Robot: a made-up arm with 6 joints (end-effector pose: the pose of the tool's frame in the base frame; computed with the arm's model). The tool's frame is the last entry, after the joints.
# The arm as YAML. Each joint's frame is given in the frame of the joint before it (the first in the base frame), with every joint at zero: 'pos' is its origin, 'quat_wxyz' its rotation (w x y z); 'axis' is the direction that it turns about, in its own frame. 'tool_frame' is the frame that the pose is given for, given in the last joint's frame.
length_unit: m
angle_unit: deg
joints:
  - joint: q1
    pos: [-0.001, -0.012, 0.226]
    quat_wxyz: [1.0, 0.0, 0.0, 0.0]
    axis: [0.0, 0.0, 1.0]
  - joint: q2
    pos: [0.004, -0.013, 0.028]
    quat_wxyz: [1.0, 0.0, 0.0, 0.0]
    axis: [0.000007, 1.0, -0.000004]
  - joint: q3
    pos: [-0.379, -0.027, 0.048]
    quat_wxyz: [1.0, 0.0, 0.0, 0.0]
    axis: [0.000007, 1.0, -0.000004]
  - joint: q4
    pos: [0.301, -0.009, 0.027]
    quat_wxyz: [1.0, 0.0, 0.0, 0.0]
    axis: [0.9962, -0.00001, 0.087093]
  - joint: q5
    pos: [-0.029, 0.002, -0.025]
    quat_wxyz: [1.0, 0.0, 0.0, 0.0]
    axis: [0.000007, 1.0, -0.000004]
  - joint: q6
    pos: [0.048, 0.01, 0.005]
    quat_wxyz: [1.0, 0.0, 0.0, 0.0]
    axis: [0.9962, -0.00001, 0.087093]
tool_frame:
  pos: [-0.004, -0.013, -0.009]
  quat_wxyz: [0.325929, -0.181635, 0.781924, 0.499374]
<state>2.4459 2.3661 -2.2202 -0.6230 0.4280 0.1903</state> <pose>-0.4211 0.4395 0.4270 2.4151 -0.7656 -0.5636</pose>
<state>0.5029 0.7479 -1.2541 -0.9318 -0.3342 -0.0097</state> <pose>0.0499 -0.0548 0.7166 -1.4206 1.5184 0.2244</pose>
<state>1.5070 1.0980 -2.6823 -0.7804 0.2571 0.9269</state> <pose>0.0661 -0.1327 0.9253 -1.3699 -0.1320 2.0646</pose>
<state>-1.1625 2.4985 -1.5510 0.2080 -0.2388 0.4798</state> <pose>0.1713 -0.5100 0.1884 1.2504 1.0737 1.2300</pose>
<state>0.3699 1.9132 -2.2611 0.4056 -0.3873 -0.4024</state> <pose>0.4483 0.1097 0.7194 -0.9256 1.3378 1.2024</pose>
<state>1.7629 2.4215 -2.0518 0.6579 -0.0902 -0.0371</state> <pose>-0.0852 0.6007 0.3603 1.2131 -1.0959 -1.7211</pose>
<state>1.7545 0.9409 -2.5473 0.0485 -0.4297 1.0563</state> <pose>0.0706 -0.2052 0.9050 -1.2239 -1.9423 2.1265</pose>
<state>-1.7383 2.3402 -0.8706 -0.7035 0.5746 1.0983</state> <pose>-0.1273 -0.3015 0.1886 2.6565 0.2791 1.2439</pose>
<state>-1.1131 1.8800 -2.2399 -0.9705 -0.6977 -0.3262</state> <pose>0.1499 -0.4274 0.7374 -0.1779 2.2241 -1.1567</pose>
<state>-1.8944 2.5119 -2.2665 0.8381 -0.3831 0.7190</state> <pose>-0.2356 -0.6193 0.3822 0.3944 0.1077 0.2719</pose>
